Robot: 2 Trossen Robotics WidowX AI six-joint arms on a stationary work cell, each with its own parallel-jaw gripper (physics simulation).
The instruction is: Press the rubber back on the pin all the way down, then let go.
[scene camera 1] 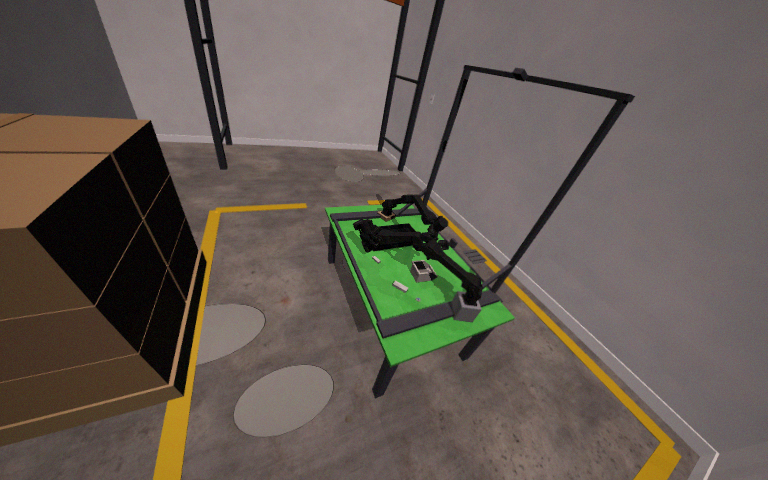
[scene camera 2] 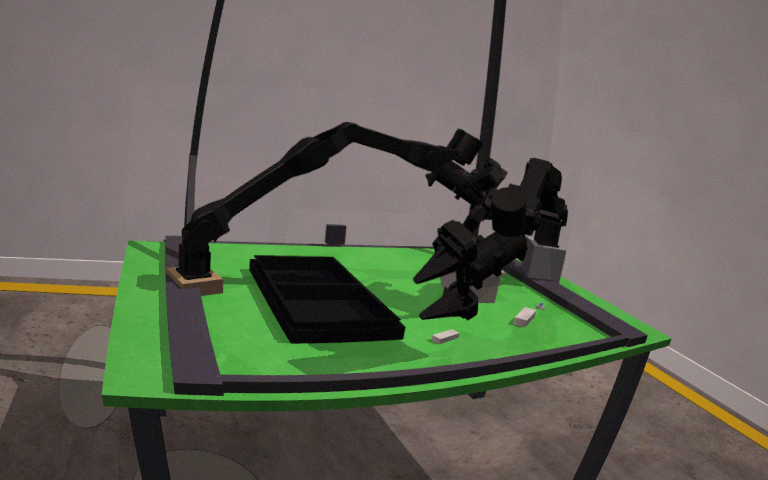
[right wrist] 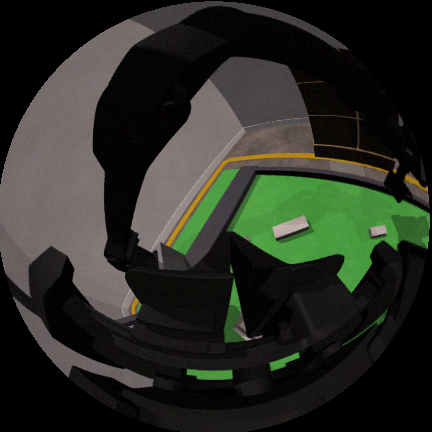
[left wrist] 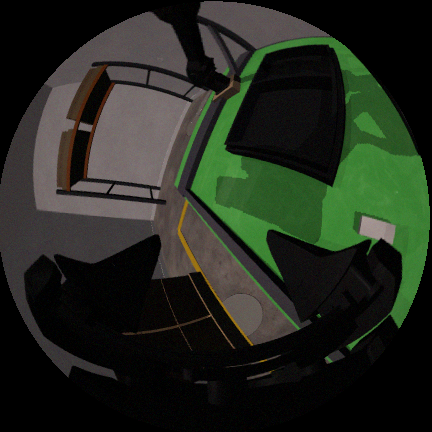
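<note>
A small grey block with a dark piece on top stands on the green table; I cannot make out the pin or the rubber on it. My right gripper is shut and empty, pointing down just above the block, whose pale edge shows under the fingers. My left gripper is wide open and empty, hanging above the table in front of the block and partly hiding it. A tiny loose piece lies near the table's edge.
A black tray lies mid-table. Two small white bars lie on the green; one shows in the left wrist view. A raised dark border rims the top.
</note>
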